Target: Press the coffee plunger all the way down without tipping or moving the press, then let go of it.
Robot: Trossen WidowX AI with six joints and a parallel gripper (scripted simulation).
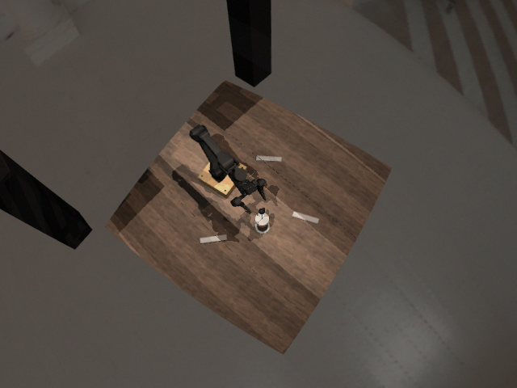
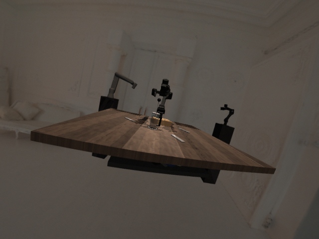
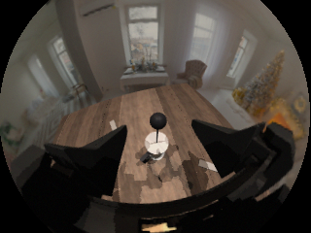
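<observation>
Right now the coffee press is 10 mm ahead of my gripper tip, 10 mm to the left of it and 150 mm below it.
</observation>
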